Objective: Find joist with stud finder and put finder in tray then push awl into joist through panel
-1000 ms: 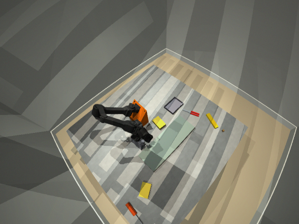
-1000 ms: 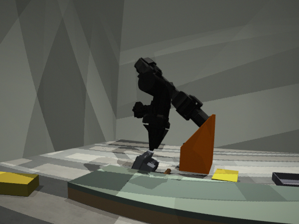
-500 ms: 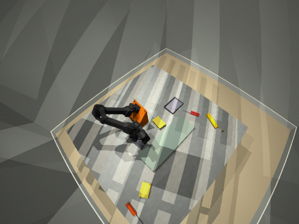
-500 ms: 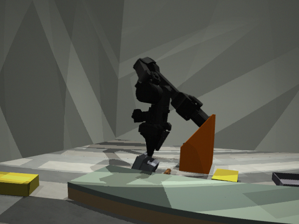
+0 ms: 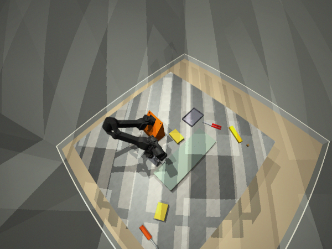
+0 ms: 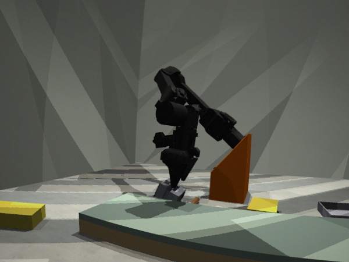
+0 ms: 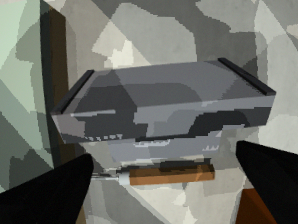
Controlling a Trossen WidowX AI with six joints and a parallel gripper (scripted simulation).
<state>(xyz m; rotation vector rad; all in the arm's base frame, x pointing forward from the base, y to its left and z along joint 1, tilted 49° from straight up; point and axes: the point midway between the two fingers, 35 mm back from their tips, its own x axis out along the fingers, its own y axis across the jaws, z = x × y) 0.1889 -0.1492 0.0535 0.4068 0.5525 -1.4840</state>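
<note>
Now: the stud finder 20 mm behind my gripper tip, 10 mm to the right of it and 40 mm below it. Also, from my gripper tip: awl (20 mm ahead, 50 mm to the left, 50 mm below); then yellow bar (330 mm ahead, 610 mm to the left, 50 mm below); then dark-rimmed tray (50 mm behind, 470 mm to the left, 50 mm below).
</note>
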